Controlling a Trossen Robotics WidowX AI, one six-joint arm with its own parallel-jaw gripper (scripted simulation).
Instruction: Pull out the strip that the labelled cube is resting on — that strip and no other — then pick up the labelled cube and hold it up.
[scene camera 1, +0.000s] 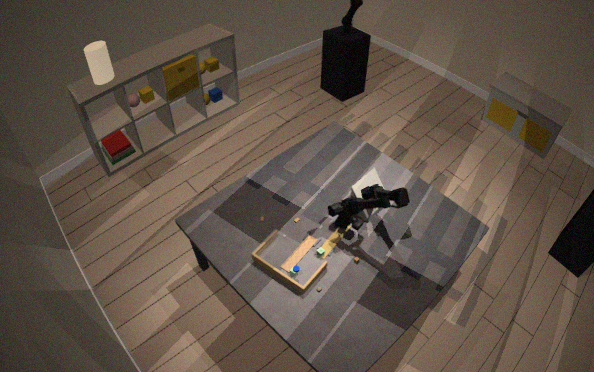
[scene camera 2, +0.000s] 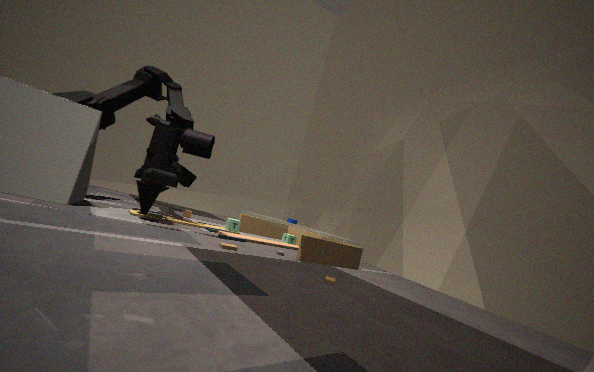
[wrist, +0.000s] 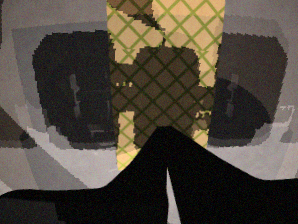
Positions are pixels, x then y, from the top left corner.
Scene:
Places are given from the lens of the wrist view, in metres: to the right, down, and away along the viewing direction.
my gripper (wrist: 164, 133): 0.01, 0.01, 0.10
yellow cross-hatched strip (wrist: 163, 69): 0.01, -0.02, 0.08

